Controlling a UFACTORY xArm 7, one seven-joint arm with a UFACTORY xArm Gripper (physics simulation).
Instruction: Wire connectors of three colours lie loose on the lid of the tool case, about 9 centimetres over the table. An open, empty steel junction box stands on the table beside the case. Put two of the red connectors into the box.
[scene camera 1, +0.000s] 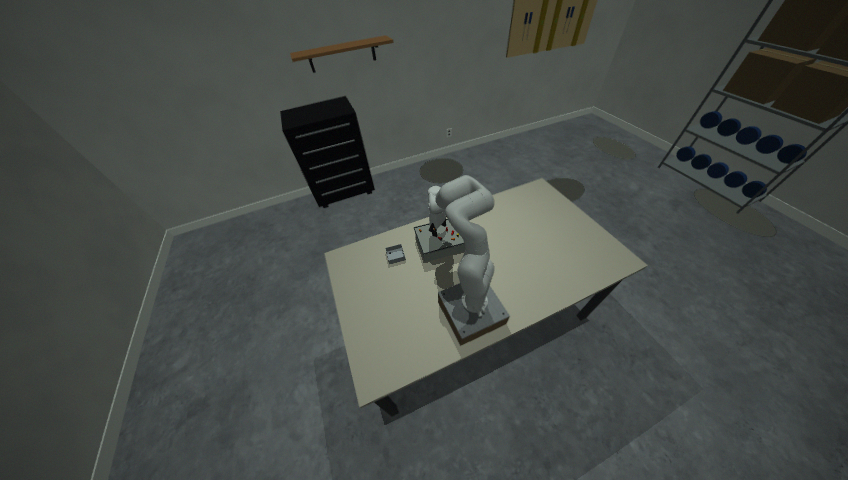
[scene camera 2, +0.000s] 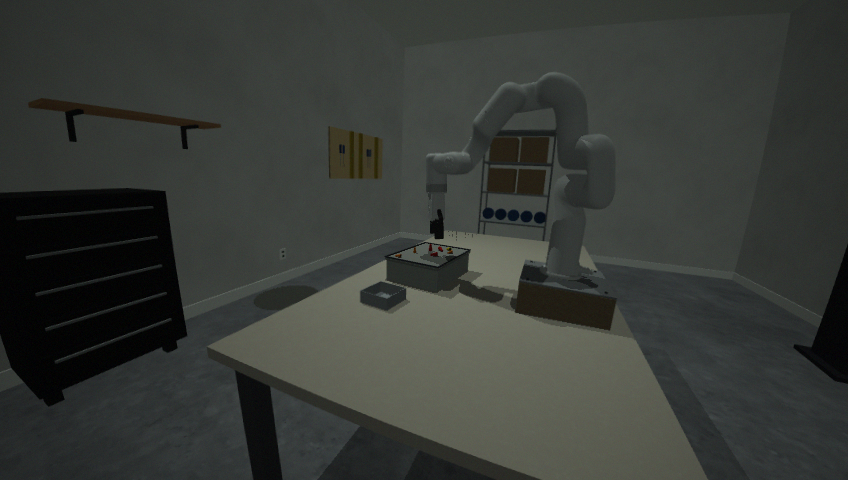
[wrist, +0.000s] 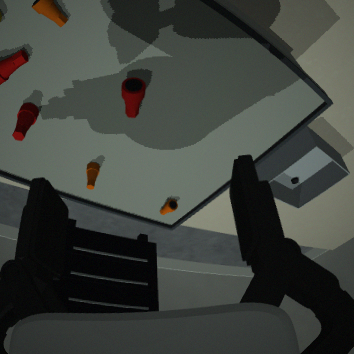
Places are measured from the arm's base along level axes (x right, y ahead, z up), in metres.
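Pixels of known places: gripper, fingertip midpoint: (scene camera 1: 439, 230) (scene camera 2: 436, 236) (wrist: 140, 183); arm's base, link origin: (scene camera 1: 474, 300) (scene camera 2: 560, 273).
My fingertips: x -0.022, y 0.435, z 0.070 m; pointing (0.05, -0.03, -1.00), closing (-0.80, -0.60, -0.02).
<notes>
For each thing: its top centre in the pictures, then the offset to it from my fingertips. "*": a spot on its surface instead. Level surfaces: height alone.
- tool case, top centre: (wrist: 79, 116) (scene camera 2: 429, 252) (scene camera 1: 441, 233) dz -0.075, dx +0.030, dy +0.041 m
- second red connector, top centre: (wrist: 17, 135) dz -0.052, dx +0.067, dy +0.055 m
- third red connector, surface spot: (wrist: 13, 64) * dz -0.069, dx +0.085, dy +0.014 m
- grey steel junction box, top centre: (wrist: 306, 181) (scene camera 2: 383, 289) (scene camera 1: 394, 252) dz -0.130, dx -0.270, dy +0.046 m
- table, surface height: dz -0.168 m
My gripper (scene camera 1: 438, 229) (scene camera 2: 437, 235) (wrist: 140, 183) is open and empty, its black fingers wide apart above the tool case (scene camera 1: 439, 256) (scene camera 2: 410, 274) (wrist: 210, 165). In the wrist view one red connector (wrist: 132, 98) lies near the middle of the lid, inside the arm's shadow. A second red connector (wrist: 25, 121) lies to its left, and a third red connector (wrist: 13, 64) lies near the left edge of the view. The grey steel junction box (scene camera 1: 395, 260) (scene camera 2: 371, 299) (wrist: 285, 155) stands beside the case, with no connector visible in it.
Orange connectors (wrist: 92, 175) (wrist: 169, 206) (wrist: 51, 12) lie on the lid; part of a yellow one (wrist: 1, 16) shows at the left edge. The arm's base block (scene camera 1: 483, 330) (scene camera 2: 562, 306) stands on the table (scene camera 1: 380, 356) (scene camera 2: 476, 380). A black drawer cabinet (scene camera 1: 330, 154) (scene camera 2: 95, 267) stands beyond the table.
</notes>
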